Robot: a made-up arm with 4 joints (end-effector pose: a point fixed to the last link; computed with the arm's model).
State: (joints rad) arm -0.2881 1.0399 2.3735 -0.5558
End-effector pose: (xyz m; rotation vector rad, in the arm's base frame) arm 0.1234 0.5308 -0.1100 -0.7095 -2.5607 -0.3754
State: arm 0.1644 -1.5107 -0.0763 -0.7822
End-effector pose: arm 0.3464 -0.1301 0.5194 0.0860 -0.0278 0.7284
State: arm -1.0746 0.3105 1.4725 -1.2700
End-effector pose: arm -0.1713 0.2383 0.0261 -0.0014 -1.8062 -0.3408
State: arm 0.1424 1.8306 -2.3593 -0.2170
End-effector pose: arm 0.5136 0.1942 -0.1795 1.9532 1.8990 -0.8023
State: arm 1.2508 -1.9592 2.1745 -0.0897
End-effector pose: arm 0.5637 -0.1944 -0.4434 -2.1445 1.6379 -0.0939
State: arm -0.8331 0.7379 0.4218 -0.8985
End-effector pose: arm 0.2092 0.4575 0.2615 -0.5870 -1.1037 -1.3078
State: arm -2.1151 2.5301 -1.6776 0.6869
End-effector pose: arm 0.4452 -0.1170 0.4457 0.0274 -1.0074 -0.4999
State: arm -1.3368 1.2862 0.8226 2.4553
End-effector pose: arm 0.5218 0.4278 -0.2994 -1.9909 1.0455 0.8333
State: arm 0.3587 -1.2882 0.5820 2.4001
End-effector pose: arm 0.0189 -0.3997 0.3996 0.5375 1.1139 -2.3805
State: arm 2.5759 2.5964 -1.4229 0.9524
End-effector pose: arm 0.4019 0.2712 0.1642 -1.6506 -1.2152 0.6901
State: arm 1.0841 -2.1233 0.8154 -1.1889
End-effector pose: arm 0.6019 -0.4794 -0.0197 1.8424 -0.4462 0.8994
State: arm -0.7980 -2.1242 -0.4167 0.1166
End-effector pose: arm 0.2512 0.2038 0.3301 -0.8555 1.1658 2.0151
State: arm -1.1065 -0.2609 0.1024 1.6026
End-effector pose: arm 0.1921 0.4591 0.1296 -0.8260 0.9402 1.7078
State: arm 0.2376 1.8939 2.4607 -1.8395
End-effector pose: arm 0.6229 0.5158 0.0470 0.1098 2.6637 1.2723
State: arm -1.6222 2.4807 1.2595 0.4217
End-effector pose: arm 0.9085 0.3368 -0.0687 2.0390 1.5933 1.2329
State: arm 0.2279 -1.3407 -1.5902 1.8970
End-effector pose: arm 0.1430 0.1918 0.0996 -0.5795 -1.8285 -2.3457
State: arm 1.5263 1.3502 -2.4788 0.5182
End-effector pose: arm 0.5076 0.4131 0.4218 -1.9942 -1.3127 -0.7751
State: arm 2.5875 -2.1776 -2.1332 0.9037
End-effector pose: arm 0.2661 0.3279 0.3840 -0.3099 -0.6563 1.9526
